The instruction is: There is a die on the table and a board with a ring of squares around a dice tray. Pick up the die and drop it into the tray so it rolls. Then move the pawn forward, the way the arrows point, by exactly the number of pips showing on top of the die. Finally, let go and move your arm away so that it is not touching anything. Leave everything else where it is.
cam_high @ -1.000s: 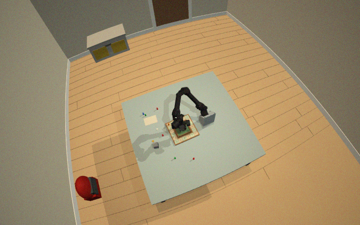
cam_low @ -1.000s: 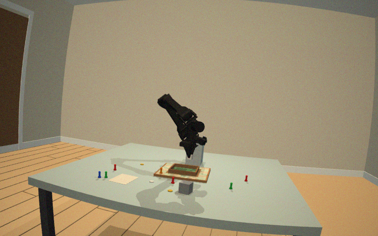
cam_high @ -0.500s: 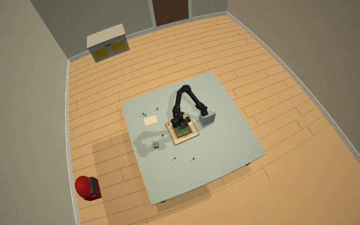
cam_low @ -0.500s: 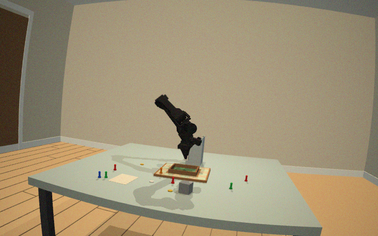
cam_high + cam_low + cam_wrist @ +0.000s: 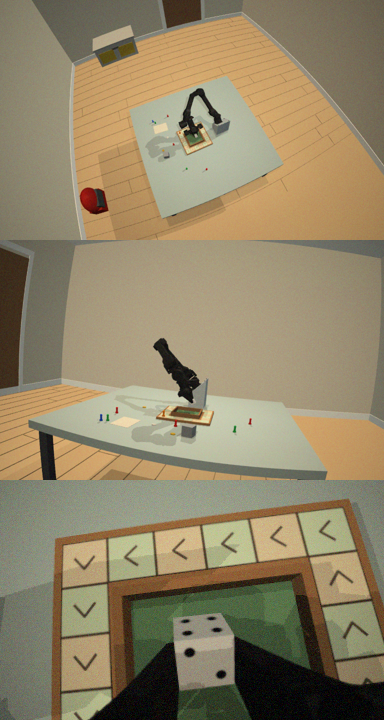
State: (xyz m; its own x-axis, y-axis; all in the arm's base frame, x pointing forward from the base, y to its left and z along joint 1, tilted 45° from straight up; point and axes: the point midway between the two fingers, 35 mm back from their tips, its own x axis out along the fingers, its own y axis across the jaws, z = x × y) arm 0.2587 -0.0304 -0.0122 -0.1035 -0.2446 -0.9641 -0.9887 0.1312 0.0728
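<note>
Right now the white die is right at my gripper tip. Round my gripper tip: grey cube 34 cm ahead, 3 cm to the left, 6 cm below; then orange pawn 12 cm ahead, 14 cm to the right, 5 cm below; then green dice tray 1 cm ahead, 2 cm to the right, 7 cm below.
</note>
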